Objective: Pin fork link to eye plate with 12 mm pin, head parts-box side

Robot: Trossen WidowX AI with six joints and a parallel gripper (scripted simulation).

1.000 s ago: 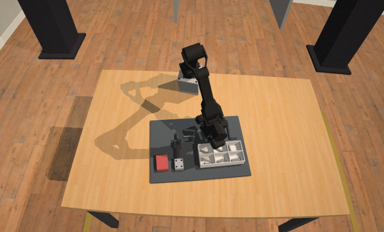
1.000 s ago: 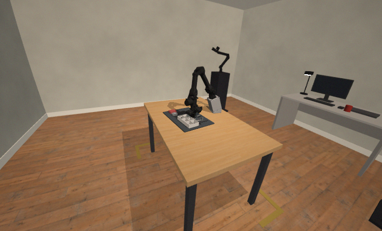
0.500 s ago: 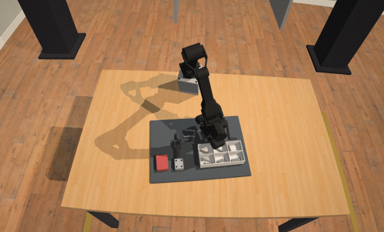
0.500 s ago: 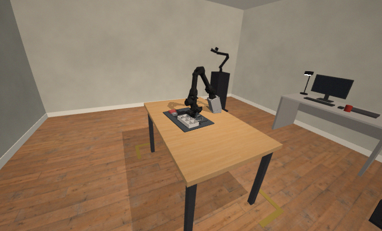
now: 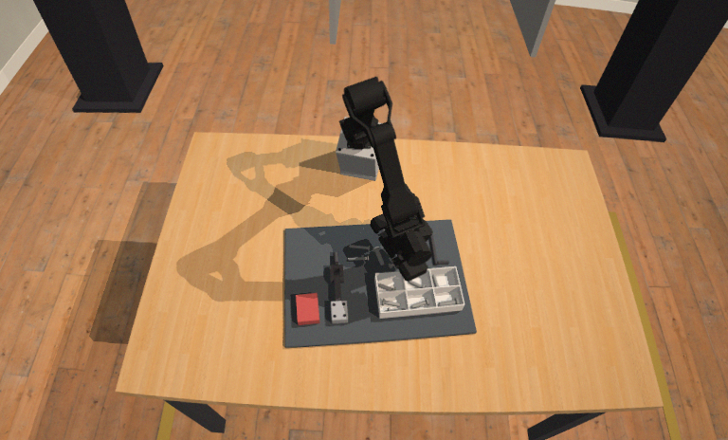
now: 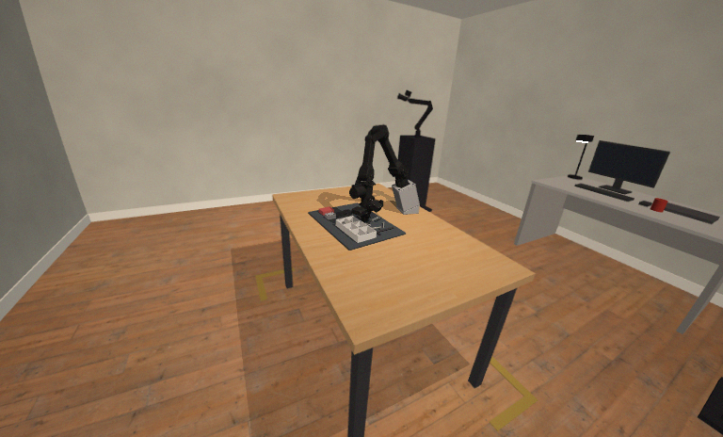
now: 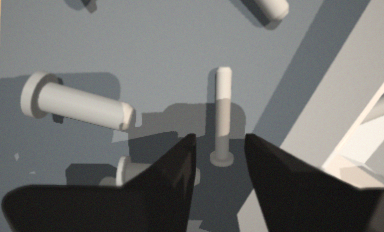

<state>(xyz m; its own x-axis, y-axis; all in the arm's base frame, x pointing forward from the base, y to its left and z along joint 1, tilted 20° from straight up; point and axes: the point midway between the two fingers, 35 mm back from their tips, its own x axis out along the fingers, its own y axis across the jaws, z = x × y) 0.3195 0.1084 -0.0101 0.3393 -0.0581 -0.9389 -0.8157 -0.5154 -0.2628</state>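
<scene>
The pale pin is 4 cm to the right of my hand, 4 cm below it and 2 cm behind it. The rest, counted from my hand: dark eye plate bar 15 cm to the right, 7 cm ahead, 4 cm below; then long black bar 12 cm to the left, 4 cm below, 3 cm behind; then white parts box 9 cm ahead, 6 cm to the left, 4 cm below.
</scene>
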